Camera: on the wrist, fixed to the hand. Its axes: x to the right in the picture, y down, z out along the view.
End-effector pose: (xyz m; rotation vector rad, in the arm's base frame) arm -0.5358 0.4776 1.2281 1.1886 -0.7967 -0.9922
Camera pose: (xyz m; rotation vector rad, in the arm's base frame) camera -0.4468 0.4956 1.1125 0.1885 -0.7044 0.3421
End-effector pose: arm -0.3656 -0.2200 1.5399 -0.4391 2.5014 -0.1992
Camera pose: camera -0.4179 -0.3092 1.6443 1.4318 2.6265 0.9519
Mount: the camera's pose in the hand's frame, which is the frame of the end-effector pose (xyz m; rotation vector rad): 0.0172 -0.0942 -0.1115 -0.4779 0.5101 1.4658
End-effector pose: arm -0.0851 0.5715 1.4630 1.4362 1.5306 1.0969
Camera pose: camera -0.2235 0.5785 1.4140 -1.8414 -0.1176 -2.4482
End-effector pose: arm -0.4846 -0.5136 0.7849 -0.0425 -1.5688 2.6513
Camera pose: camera -0.4921 -0.3697 0.8139 1.3611 1.2926 -1.2475
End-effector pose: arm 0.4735 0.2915 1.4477 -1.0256 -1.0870 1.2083
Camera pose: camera 0.6011 0.2979 1.5204 -2.5427 -0.0361 1.5990
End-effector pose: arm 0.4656 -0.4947 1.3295 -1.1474 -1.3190 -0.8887
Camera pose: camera 0.4051 -0.6228 1.3686 -1.6643 0.3203 -0.2828
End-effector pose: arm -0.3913 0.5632 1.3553 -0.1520 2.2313 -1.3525
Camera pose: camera -0.4761 0.5991 1.4699 1.4796 2.0369 -0.0255
